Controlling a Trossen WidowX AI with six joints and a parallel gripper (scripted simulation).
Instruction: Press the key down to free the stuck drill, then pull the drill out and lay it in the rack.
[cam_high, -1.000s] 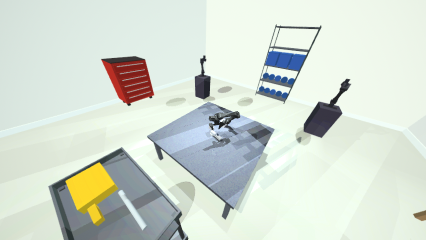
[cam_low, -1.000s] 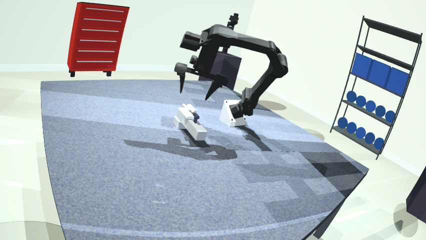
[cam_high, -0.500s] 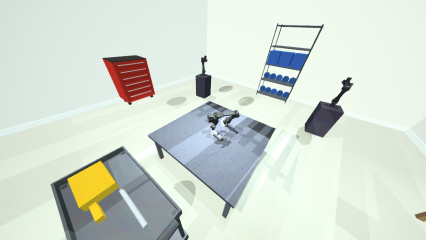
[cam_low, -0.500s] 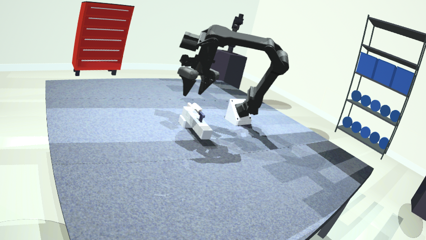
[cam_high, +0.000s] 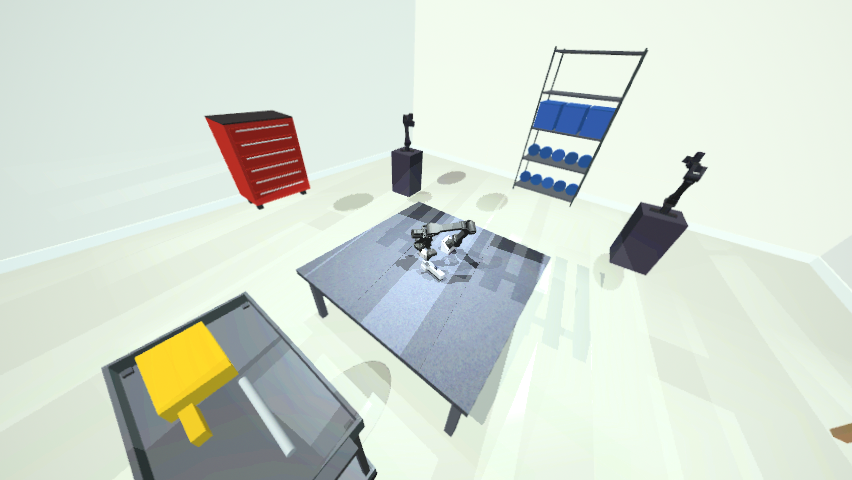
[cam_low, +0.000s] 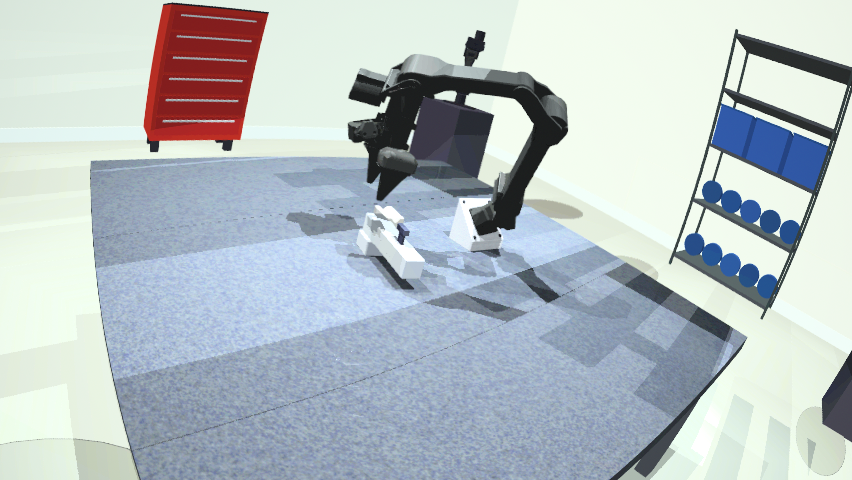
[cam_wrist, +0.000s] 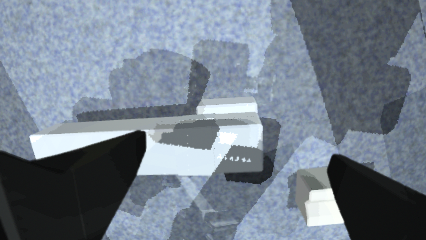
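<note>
The drill is 7 cm below my gripper tip, 5 cm to the left of it and 1 cm behind it. From my gripper tip the other things lie so: white block (8 cm below, 7 cm to the left); dark key (10 cm to the left, 6 cm below, 1 cm ahead).
</note>
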